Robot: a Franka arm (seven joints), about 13 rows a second.
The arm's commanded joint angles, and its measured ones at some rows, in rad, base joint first. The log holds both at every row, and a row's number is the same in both.
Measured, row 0:
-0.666, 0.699, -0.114, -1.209, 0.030, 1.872, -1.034
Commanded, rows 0 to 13:
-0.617, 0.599, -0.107, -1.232, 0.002, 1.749, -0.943
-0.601, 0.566, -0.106, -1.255, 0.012, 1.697, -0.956
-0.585, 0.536, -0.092, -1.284, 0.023, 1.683, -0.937
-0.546, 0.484, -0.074, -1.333, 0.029, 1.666, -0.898
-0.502, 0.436, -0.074, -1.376, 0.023, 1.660, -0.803
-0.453, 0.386, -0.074, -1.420, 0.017, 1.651, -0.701
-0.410, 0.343, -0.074, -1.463, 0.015, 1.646, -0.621
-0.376, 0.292, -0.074, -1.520, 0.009, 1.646, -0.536
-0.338, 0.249, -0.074, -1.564, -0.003, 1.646, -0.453
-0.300, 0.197, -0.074, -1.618, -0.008, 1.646, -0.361
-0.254, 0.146, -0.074, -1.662, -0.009, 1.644, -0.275
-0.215, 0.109, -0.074, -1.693, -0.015, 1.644, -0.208
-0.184, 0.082, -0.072, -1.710, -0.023, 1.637, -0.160
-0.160, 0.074, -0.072, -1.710, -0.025, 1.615, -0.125
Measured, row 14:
-0.204, 0.144, -0.064, -1.643, -0.005, 1.632, -0.201
